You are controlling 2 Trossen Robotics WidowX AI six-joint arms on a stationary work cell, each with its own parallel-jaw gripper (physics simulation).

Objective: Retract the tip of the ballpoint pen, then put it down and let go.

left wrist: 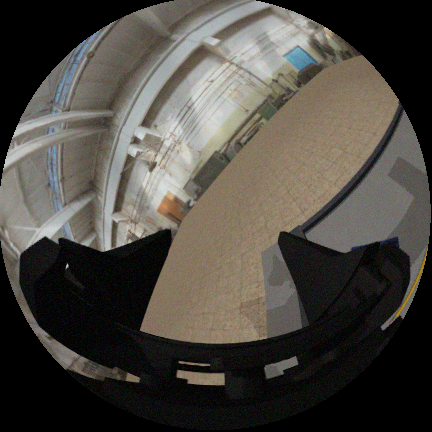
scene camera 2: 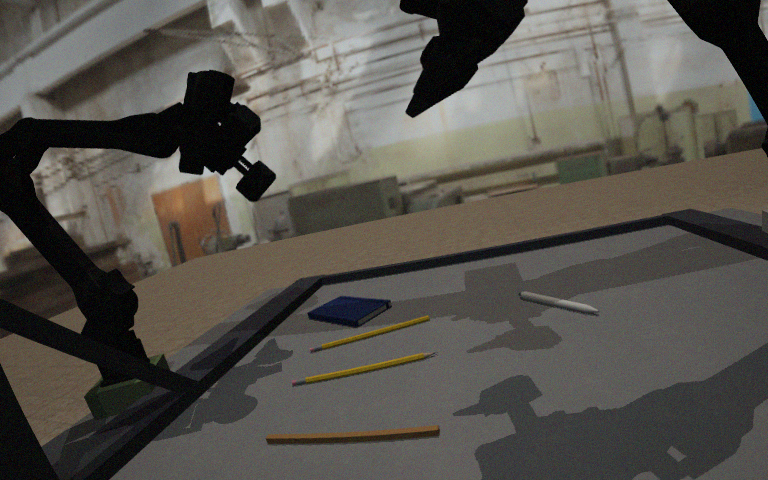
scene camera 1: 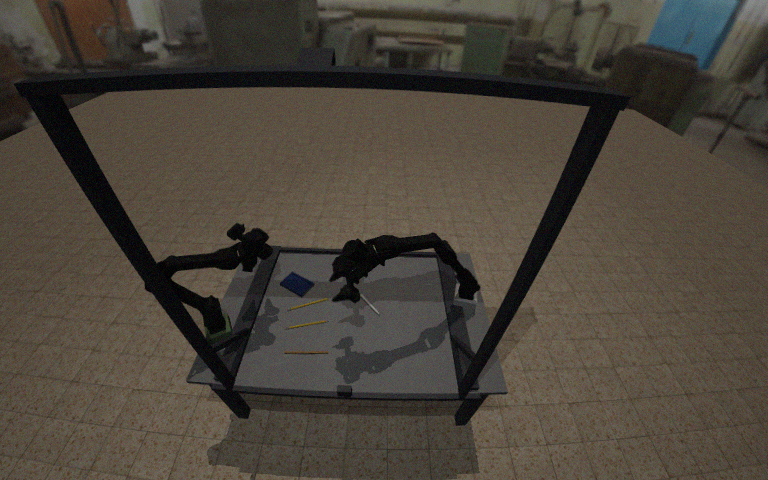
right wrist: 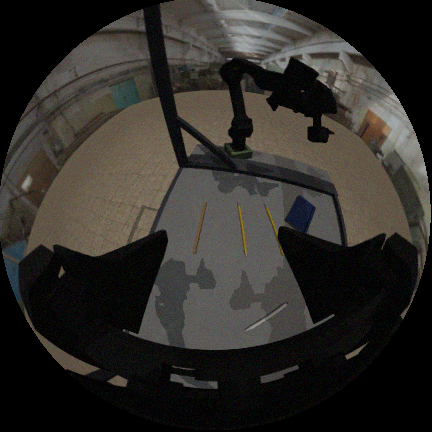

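Where they show: left gripper, between the fingertips: [left wrist: 226, 236] [scene camera 2: 240, 161] [right wrist: 332, 119]; right gripper, between the fingertips: [scene camera 2: 412, 106] [scene camera 1: 331, 290] [right wrist: 223, 234]; left arm's base, origin of its link: [scene camera 1: 216, 326] [right wrist: 237, 146]; right arm's base, origin of its link: [scene camera 1: 466, 293].
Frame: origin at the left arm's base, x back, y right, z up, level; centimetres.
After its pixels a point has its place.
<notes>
The white ballpoint pen [scene camera 1: 370, 304] @(x -63.2, y 17.8, z -3.0 cm) [scene camera 2: 558, 302] @(x -62.8, y 18.0, z -3.2 cm) [right wrist: 266, 317] @(x -63.0, y 17.4, z -3.0 cm) lies on the grey table top, partly in the shadow of the right arm. In scene camera 2 its narrow end points right; whether the writing tip is out is too small to tell. My right gripper [scene camera 1: 334, 288] @(x -43.7, y 24.2, z 24.8 cm) [right wrist: 223, 234] @(x -43.7, y 24.2, z 24.8 cm) is open and empty, high above the table. In scene camera 1 it appears up and left of the pen, with part of it overlapping the pen's upper end. My left gripper [left wrist: 226, 236] @(x -25.9, y -17.8, z 28.2 cm) is open and empty, raised over the table's left side, far from the pen.
A dark blue notebook [scene camera 1: 296, 284] @(x -37.6, y -8.9, z -2.8 cm) [scene camera 2: 349, 310] @(x -37.9, y -7.4, z -2.8 cm) [right wrist: 301, 213] @(x -38.2, y -9.0, z -2.8 cm) lies left of the pen in scene camera 1. Two yellow pencils [scene camera 1: 307, 304] @(x -38.3, y 4.1, z -3.4 cm) [scene camera 2: 368, 369] @(x -35.1, y 14.5, z -3.6 cm) and an orange stick [scene camera 1: 306, 352] @(x -29.6, y 26.2, z -3.5 cm) [scene camera 2: 352, 435] @(x -30.0, y 26.7, z -3.3 cm) lie nearby. A dark frame post [scene camera 1: 540, 237] @(x -72.3, y 69.0, z 72.3 cm) stands at the right.
</notes>
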